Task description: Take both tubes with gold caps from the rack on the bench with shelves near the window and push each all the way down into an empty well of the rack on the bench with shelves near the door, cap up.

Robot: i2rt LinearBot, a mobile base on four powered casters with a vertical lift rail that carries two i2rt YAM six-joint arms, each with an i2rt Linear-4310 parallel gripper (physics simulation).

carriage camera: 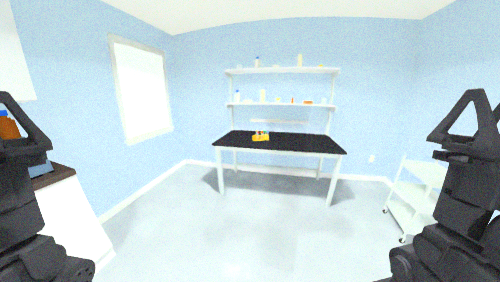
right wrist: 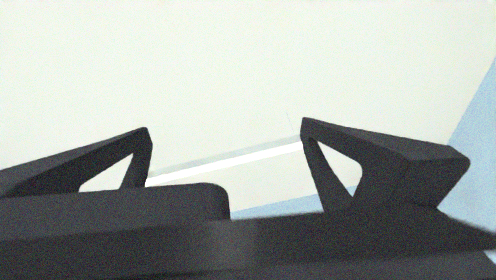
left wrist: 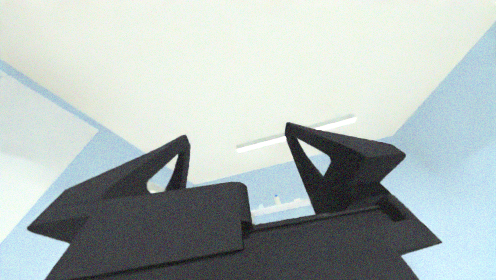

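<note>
A bench with shelves stands across the room in the carriage view, to the right of a window. A small yellow rack stands on its black top, left of the middle, with several tubes in it; their cap colours are too small to tell surely. A second rack does not show in the carriage view. My left gripper is open and empty, raised at the left of the carriage view. My right gripper is open and empty, raised at the right. Both are far from the rack.
A white cabinet with a dark counter is close at the left, with a blue device and a brown bottle on it. A white cart on casters stands at the right. Bottles and small containers stand on the bench's shelves.
</note>
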